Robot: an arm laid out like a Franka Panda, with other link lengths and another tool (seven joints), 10 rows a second.
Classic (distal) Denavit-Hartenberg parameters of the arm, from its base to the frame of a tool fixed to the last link. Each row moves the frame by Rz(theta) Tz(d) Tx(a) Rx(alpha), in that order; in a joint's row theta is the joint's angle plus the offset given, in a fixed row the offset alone. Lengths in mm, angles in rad.
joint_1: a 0; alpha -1.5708; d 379.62; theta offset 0
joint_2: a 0; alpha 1.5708; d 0; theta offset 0
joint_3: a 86.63; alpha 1.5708; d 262.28; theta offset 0
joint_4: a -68.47; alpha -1.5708; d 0; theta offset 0
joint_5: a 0; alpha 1.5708; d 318.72; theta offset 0
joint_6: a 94.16; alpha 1.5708; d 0; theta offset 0
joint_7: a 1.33; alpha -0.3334; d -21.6; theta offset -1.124
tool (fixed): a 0; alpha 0; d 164.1; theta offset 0
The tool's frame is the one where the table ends.
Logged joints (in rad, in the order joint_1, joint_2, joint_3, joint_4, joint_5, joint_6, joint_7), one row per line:
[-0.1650 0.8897 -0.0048 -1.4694 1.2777 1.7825 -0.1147]
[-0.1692 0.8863 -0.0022 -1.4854 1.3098 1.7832 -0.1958]
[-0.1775 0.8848 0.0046 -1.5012 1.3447 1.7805 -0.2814]
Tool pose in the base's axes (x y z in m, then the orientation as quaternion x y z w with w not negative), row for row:
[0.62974 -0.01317 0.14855 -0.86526 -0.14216 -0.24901 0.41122]
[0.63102 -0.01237 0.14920 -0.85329 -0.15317 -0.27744 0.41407]
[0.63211 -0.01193 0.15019 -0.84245 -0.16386 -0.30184 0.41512]
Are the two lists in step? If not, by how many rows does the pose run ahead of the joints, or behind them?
The pose runs 2 rows ahead of the joints: the pose in row i belongs to the joints in row i + 2.
